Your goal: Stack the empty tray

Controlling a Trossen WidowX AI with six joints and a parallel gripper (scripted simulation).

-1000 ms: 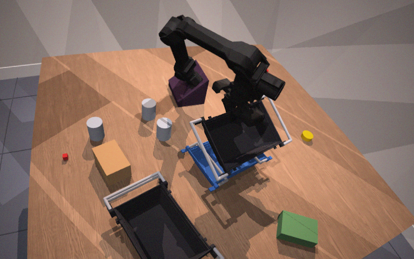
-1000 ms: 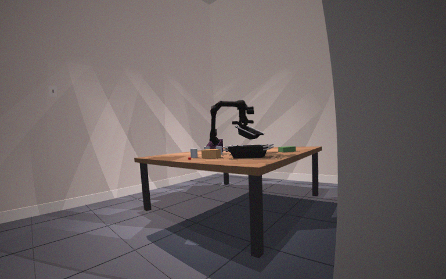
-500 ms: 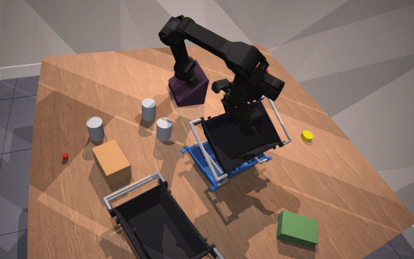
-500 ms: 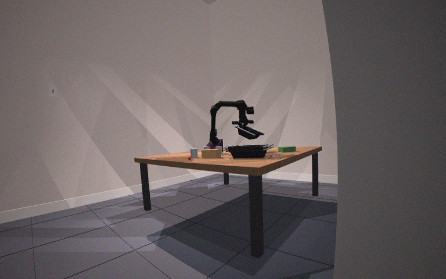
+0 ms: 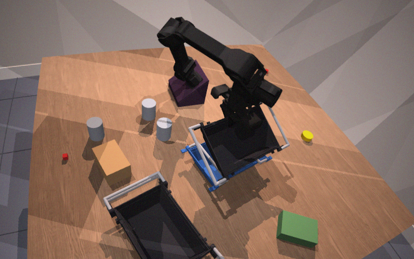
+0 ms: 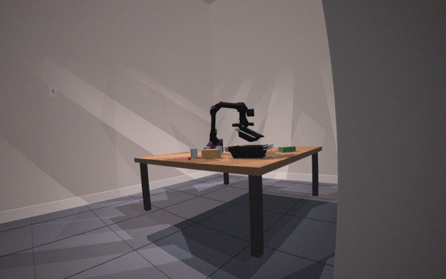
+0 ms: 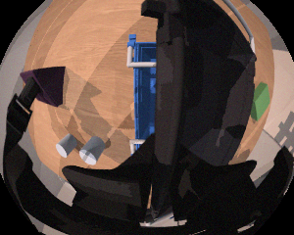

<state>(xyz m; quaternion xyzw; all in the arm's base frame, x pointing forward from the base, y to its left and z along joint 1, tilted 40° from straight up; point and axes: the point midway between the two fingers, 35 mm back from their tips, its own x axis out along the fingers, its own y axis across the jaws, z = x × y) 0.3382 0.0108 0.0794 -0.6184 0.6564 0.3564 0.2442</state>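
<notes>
The black tray is 70 mm ahead of my gripper tip and 10 mm to the left of it. From my gripper tip the other things lie so: yellow disc: 50 mm ahead, 420 mm to the left, 150 mm below; tan box: 80 mm behind, 370 mm to the right, 130 mm below; green block: 360 mm ahead, 80 mm to the left, 140 mm below.
</notes>
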